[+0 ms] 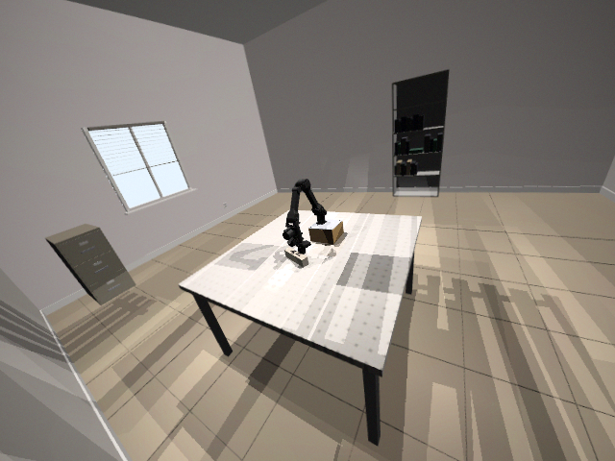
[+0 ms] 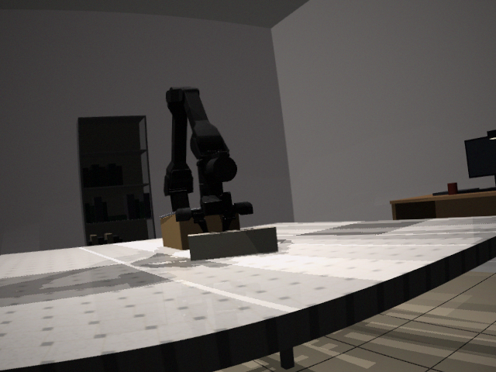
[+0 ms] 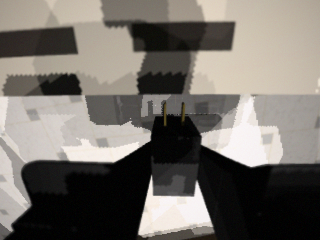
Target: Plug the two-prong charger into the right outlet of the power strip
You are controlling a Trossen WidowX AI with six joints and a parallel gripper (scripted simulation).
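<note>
My gripper tip is now 2 cm short of the dark charger and 1 cm below it.
</note>
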